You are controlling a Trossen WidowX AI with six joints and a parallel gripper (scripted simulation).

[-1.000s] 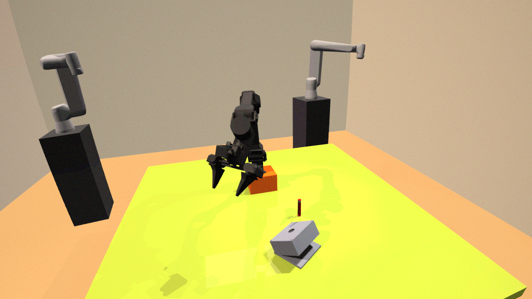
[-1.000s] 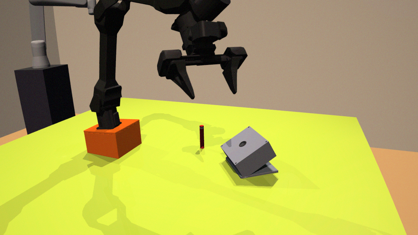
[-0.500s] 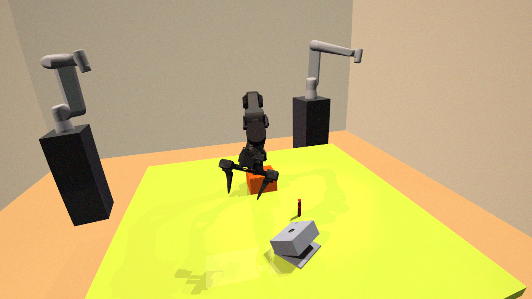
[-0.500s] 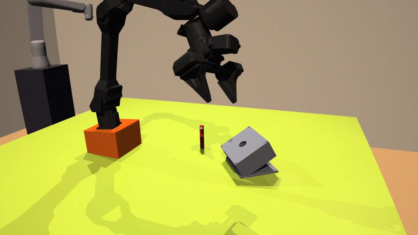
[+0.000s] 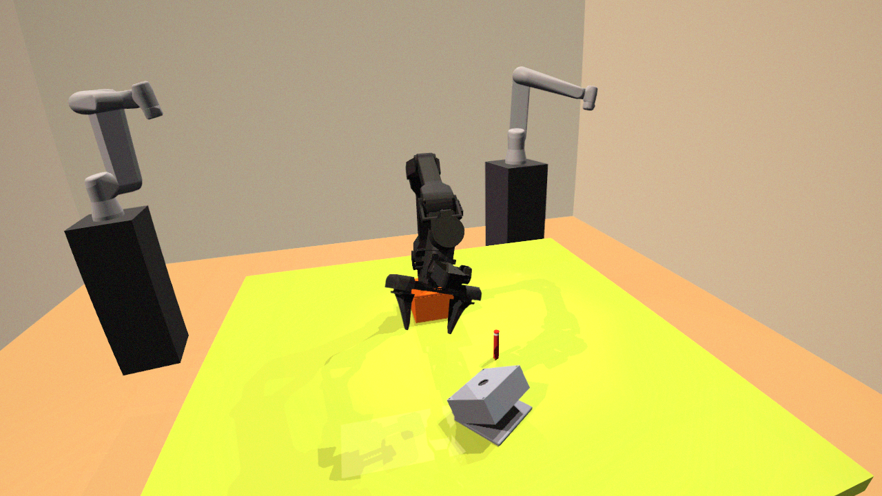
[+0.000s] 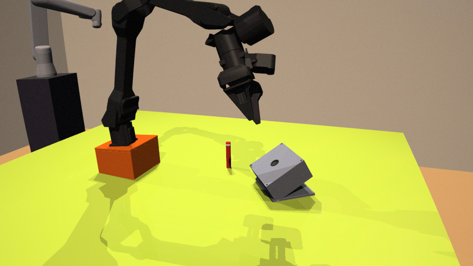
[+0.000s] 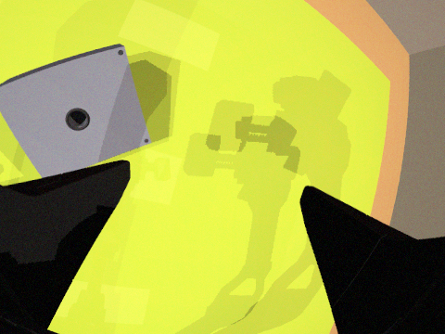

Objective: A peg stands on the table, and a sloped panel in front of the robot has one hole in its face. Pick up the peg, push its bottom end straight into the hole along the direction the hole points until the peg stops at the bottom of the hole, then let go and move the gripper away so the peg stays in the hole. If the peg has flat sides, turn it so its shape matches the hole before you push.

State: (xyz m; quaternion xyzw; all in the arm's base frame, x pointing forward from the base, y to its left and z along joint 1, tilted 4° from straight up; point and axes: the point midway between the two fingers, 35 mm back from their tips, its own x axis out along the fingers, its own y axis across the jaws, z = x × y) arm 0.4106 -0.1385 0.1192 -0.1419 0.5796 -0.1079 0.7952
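The red round peg lies 11 cm behind my gripper tip, 22 cm to the left of it and 15 cm below it. Round my gripper tip: grey sloped panel 5 cm ahead, 11 cm to the left, 16 cm below.
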